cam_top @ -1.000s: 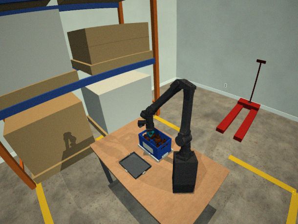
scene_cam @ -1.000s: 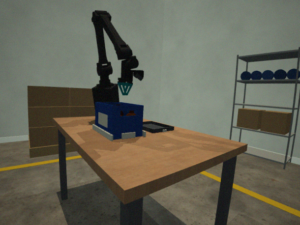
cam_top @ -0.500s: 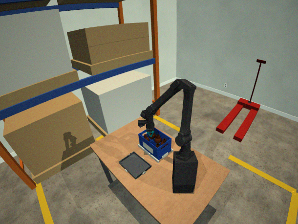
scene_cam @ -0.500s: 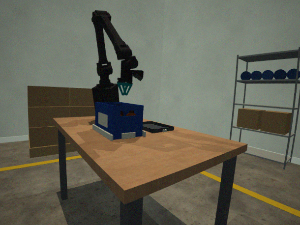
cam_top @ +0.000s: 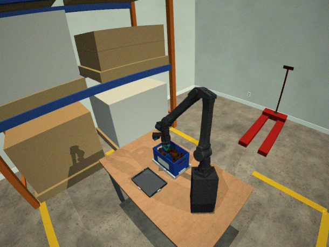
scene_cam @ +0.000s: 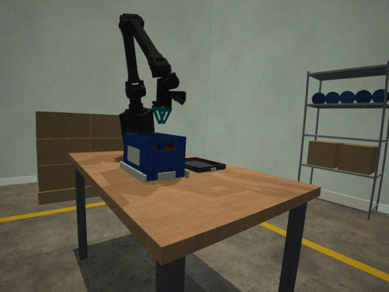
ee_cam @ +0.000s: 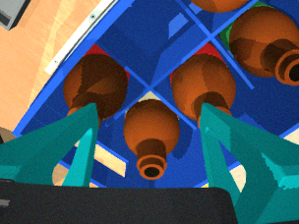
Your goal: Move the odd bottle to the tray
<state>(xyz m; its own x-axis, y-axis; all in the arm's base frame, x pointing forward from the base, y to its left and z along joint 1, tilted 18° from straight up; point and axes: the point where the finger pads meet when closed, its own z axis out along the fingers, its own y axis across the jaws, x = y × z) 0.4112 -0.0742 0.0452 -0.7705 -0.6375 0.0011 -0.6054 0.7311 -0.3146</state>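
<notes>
The crate is 150 mm below my hand and 40 mm to the right of it. Also, from my hand: bottle 150 mm below, 90 mm ahead, 10 mm to the right; then dark tray 240 mm to the left, 220 mm below, 10 mm ahead.
</notes>
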